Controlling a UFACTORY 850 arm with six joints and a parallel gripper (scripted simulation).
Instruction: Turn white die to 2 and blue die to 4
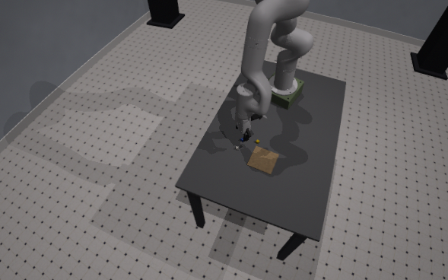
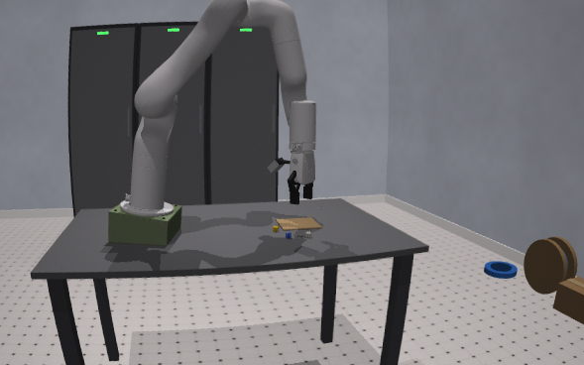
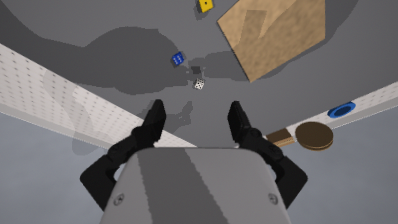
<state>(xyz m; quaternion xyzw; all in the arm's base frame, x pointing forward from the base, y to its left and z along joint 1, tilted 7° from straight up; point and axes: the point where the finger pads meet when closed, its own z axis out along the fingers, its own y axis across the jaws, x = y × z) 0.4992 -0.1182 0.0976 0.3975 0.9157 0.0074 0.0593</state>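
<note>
The white die lies 20 mm ahead of my hand, 20 mm to the right of it and 120 mm below it. Also, from my hand: blue die 40 mm behind, 10 mm to the right, 120 mm below; yellow die 60 mm behind, 80 mm to the left, 120 mm below; tan mat 40 mm ahead, 140 mm to the left, 130 mm below.
</note>
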